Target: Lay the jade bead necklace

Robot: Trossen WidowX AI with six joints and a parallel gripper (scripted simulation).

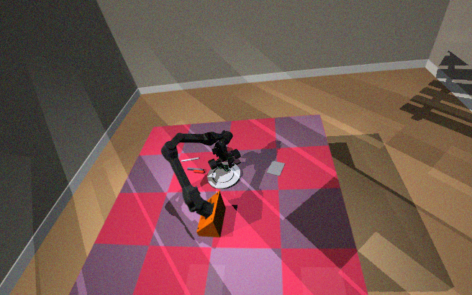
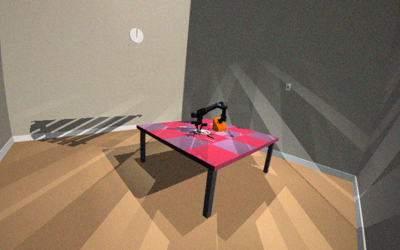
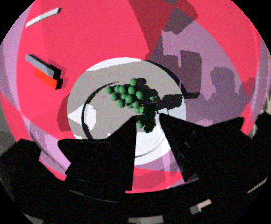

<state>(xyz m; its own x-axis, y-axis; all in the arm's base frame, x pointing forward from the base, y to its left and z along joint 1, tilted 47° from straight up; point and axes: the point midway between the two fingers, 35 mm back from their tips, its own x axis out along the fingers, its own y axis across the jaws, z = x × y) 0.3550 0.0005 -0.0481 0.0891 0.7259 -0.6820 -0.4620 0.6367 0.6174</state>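
My gripper tip is now 40 mm past the round white bead board, 20 mm to the right of it and 10 mm above it. From my gripper tip the other things lie so: red-handled tool: 10 mm ahead, 200 mm to the left, 20 mm below; then flat grey pad: 290 mm to the right, 20 mm below; then thin white rod: 110 mm ahead, 260 mm to the left, 20 mm below.
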